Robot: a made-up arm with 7 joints.
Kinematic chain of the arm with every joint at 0, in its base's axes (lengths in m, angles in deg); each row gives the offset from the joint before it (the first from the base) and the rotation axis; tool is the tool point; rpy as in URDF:
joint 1: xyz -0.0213 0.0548 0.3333 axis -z
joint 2: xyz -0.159 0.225 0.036 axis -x
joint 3: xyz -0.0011 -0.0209 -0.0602 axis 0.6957 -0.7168 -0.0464
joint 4: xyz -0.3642 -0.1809 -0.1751 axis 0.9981 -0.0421 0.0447
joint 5: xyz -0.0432 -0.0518 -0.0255 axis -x
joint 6: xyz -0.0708 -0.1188 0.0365 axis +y
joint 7: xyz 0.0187 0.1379 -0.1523 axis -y
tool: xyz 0.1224 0.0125 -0.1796 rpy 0 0 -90
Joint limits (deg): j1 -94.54..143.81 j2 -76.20..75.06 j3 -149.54..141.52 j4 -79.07..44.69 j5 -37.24..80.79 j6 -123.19..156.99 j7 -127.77..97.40
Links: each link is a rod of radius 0.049 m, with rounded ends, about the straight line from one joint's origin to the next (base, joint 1, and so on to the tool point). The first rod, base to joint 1, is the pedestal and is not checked.
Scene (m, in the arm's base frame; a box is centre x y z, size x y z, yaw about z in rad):
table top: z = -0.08
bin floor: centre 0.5 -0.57 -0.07 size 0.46 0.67 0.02 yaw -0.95
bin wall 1: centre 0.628 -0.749 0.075 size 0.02 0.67 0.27 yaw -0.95
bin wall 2: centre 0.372 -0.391 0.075 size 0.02 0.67 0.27 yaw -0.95
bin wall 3: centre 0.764 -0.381 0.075 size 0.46 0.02 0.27 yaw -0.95
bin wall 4: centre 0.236 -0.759 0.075 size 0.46 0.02 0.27 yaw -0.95
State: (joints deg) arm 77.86 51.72 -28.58 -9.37 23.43 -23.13 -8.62
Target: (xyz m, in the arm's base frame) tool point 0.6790 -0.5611 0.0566
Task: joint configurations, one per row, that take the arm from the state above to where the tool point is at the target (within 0.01 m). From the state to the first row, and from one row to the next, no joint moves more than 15 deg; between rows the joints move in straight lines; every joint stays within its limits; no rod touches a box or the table.
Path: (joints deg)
1: 86.10 51.50 -40.78 -9.81 21.75 -11.67 -21.68
2: 94.35 51.28 -52.99 -10.24 20.07 -0.20 -34.74
3: 102.59 51.06 -65.19 -10.68 18.39 11.26 -47.80
4: 110.84 50.84 -77.40 -11.11 16.71 22.73 -60.86
5: 119.08 50.62 -89.60 -11.55 15.03 34.19 -73.92
6: 127.32 50.40 -101.80 -11.99 13.34 45.66 -86.98
7: 135.57 50.18 -114.01 -12.42 11.66 57.12 -100.04
8: 143.81 49.96 -126.21 -12.86 9.98 68.59 -113.10
9: 143.81 62.51 -128.19 -14.79 11.95 65.00 -104.61
10: 143.81 75.06 -130.17 -16.73 13.93 61.42 -96.11

